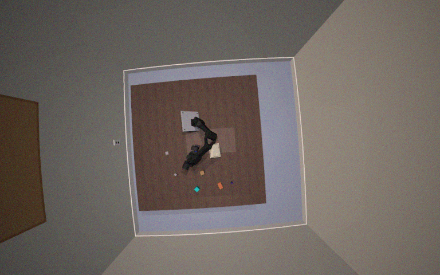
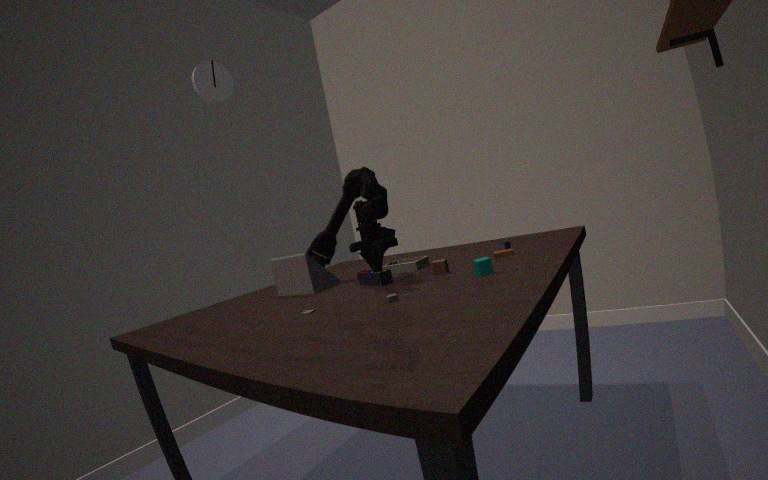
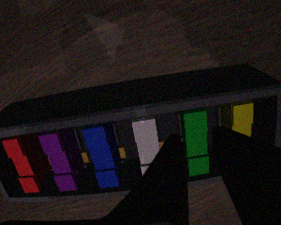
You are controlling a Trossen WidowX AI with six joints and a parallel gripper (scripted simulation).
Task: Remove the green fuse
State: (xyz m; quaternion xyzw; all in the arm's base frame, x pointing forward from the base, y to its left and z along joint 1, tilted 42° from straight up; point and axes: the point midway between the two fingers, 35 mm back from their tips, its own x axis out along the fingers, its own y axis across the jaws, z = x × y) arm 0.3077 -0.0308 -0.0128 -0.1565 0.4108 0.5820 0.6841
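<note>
Right now my gripper tip is 1 cm above the green fuse. The rest, counted from my gripper tip: white tray 2 cm behind, 20 cm to the left, 3 cm below; then tan cube 18 cm ahead, 6 cm to the left, 2 cm below; then teal cube 33 cm ahead, 1 cm to the right, 2 cm below.
</note>
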